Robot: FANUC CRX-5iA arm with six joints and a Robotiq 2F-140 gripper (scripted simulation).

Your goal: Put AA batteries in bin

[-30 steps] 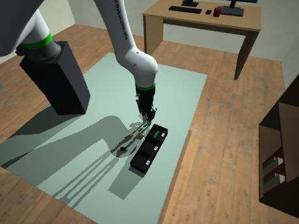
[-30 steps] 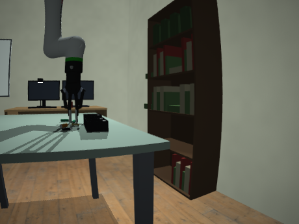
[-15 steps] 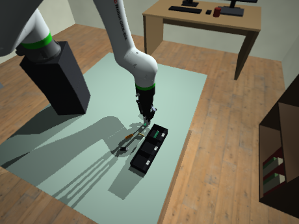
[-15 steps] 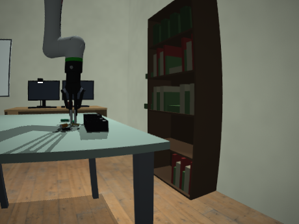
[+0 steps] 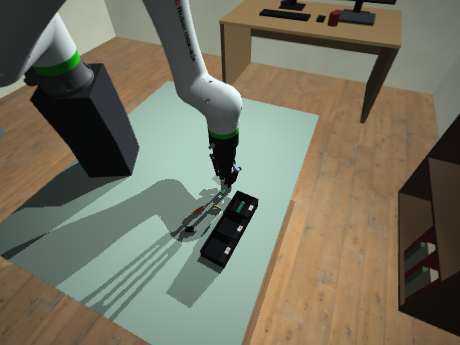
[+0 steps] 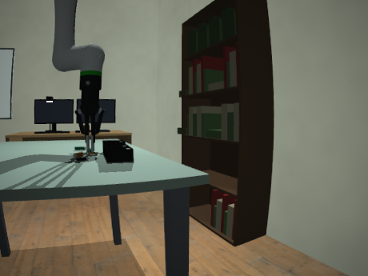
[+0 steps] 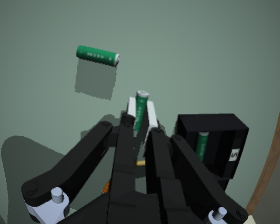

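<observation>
Now: the small yellow piece 80 mm to the right of my hand, 30 mm below it and 20 mm behind it. From my hand the other things lie so: orange battery (110 mm to the right, 70 mm behind, 30 mm below); small dark piece (190 mm to the right, 70 mm behind, 30 mm below).
</observation>
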